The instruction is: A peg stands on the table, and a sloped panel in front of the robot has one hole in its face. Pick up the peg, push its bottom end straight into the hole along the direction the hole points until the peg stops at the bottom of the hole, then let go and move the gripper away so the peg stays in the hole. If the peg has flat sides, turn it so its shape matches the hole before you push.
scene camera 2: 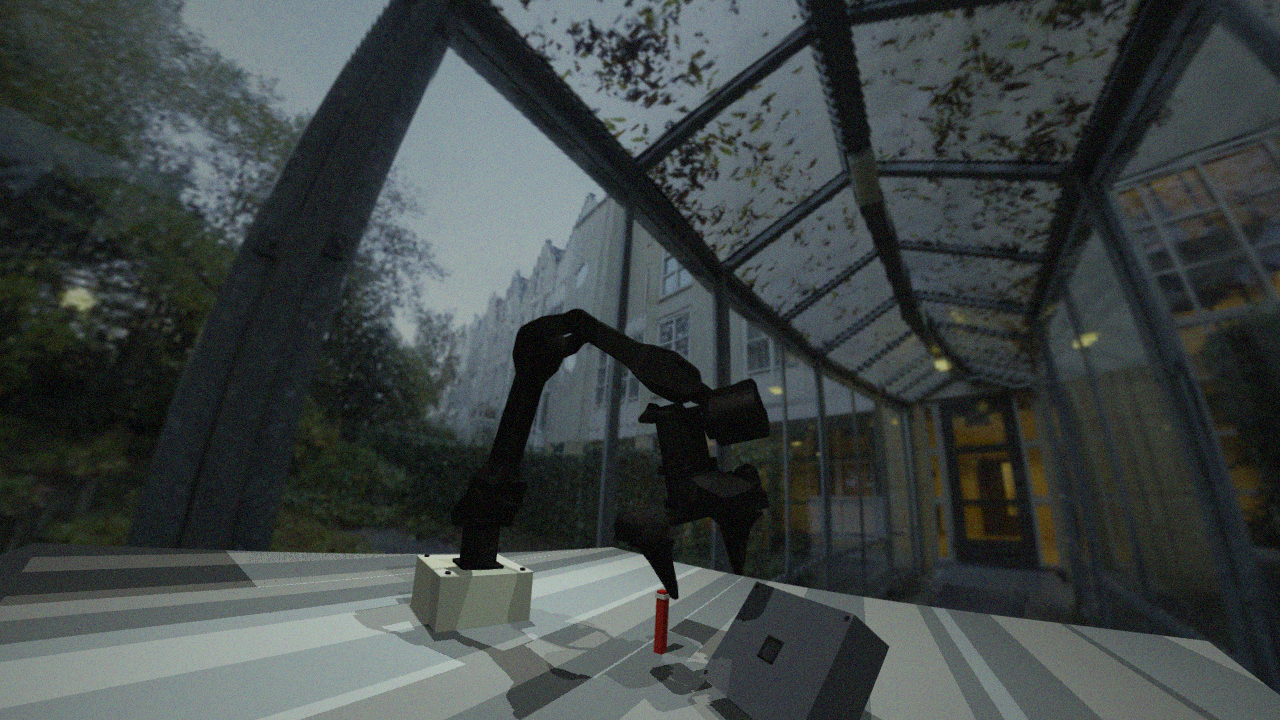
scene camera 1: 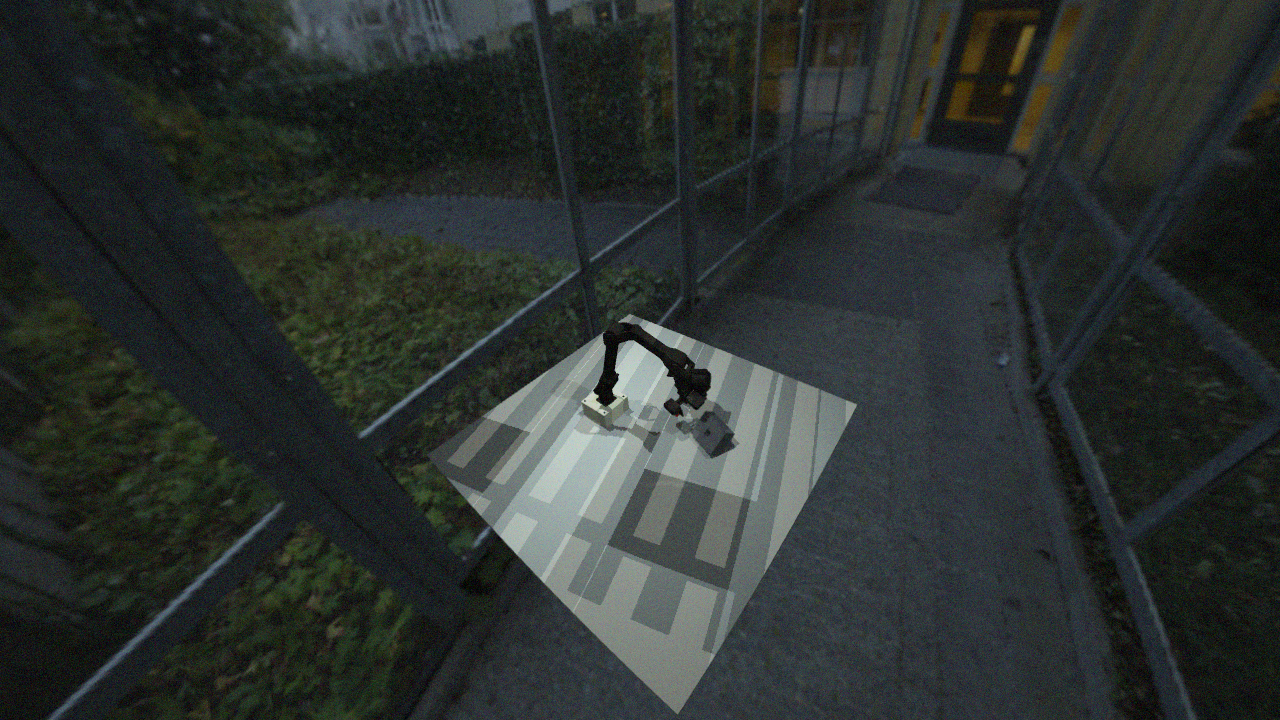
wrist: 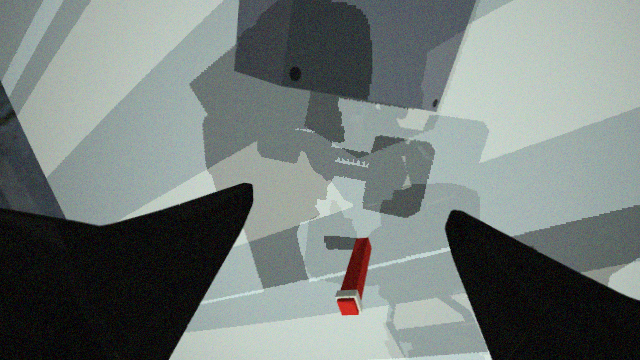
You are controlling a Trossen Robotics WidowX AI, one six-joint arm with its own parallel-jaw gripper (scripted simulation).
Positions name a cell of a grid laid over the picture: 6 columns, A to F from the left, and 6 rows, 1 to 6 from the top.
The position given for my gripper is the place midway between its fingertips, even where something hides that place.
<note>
My gripper (scene camera 2: D5) is open, holding nothing. Further things: a red square peg (scene camera 2: D6).
The red square peg also shows in the wrist view (wrist: D5). My gripper is seen too in scene camera 1 (scene camera 1: D4) and in the wrist view (wrist: D4).
</note>
